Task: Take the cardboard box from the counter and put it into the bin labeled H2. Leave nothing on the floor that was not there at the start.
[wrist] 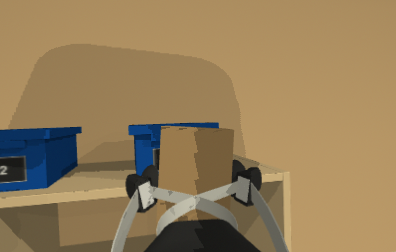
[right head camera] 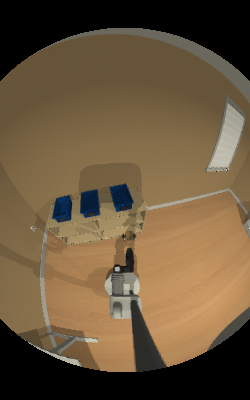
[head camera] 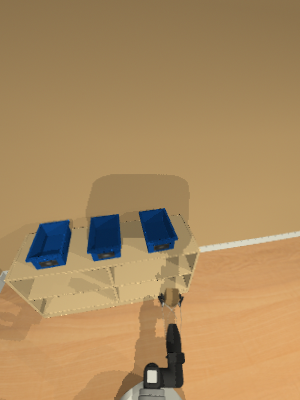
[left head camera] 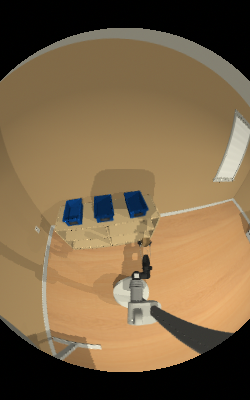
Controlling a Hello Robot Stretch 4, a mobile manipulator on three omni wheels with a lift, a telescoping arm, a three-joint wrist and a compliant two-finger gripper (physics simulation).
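Places are measured from the robot's base along level axes (x right, y back, z down), in millimetres.
Pixels of known places: gripper, fingertip midpoint: [wrist: 193, 177] [right head camera: 128, 232] [head camera: 170, 293] [left head camera: 144, 239].
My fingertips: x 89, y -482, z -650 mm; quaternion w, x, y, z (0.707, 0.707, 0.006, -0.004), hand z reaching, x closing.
Note:
Ahead of a thing's pixels: the offset from my fingertips to its top centre. Level surfaces: height alone.
The brown cardboard box {dx +1, dy +24, dz -54 mm} [head camera: 172, 296] [left head camera: 145, 242] [wrist: 180, 157] is upright between the fingertips of my gripper [head camera: 171, 299] [right head camera: 129, 236] [wrist: 193, 177], which is shut on it. They are in front of the right part of the wooden counter {dz +68 mm} [head camera: 79, 246] [wrist: 102, 184], off its top. The middle blue bin {dx -408, dy -365, dz -52 mm} [head camera: 104, 234] [left head camera: 104, 206] [right head camera: 90, 201] [wrist: 61, 160] stands on the counter, left of the gripper. Its dark label ends in a "2" in the wrist view; the rest is cut off.
A right blue bin {dx -68, dy -436, dz -52 mm} [head camera: 157, 226] [wrist: 143, 150] stands on the counter beyond the box, its label mostly hidden in the wrist view. A left blue bin {dx -749, dy -293, dz -52 mm} [head camera: 51, 242] stands at the counter's other end. The wall is close behind the counter. Open shelves are under its top.

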